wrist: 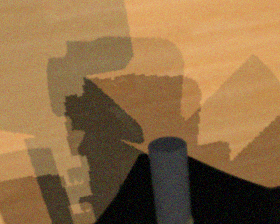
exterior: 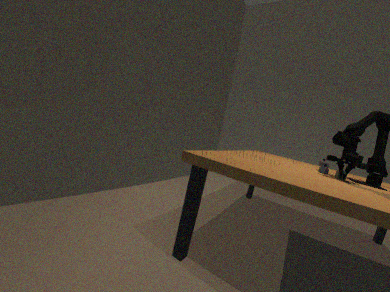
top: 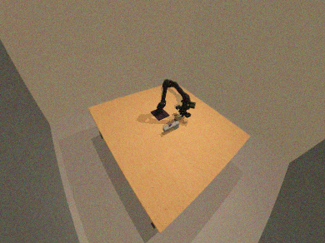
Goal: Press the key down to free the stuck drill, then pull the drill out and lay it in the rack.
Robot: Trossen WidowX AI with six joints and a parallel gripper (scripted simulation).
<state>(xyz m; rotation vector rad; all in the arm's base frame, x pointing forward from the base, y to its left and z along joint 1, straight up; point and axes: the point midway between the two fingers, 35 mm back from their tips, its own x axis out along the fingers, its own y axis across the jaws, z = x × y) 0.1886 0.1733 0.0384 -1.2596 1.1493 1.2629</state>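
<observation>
Right now my gripper tip is 4 cm to the left of the drill and 3 cm below it. The rest, counted from my gripper tip: pale grey block (21 cm to the right, 9 cm ahead, 3 cm above); then dark frame (5 cm to the right, 1 cm above).
</observation>
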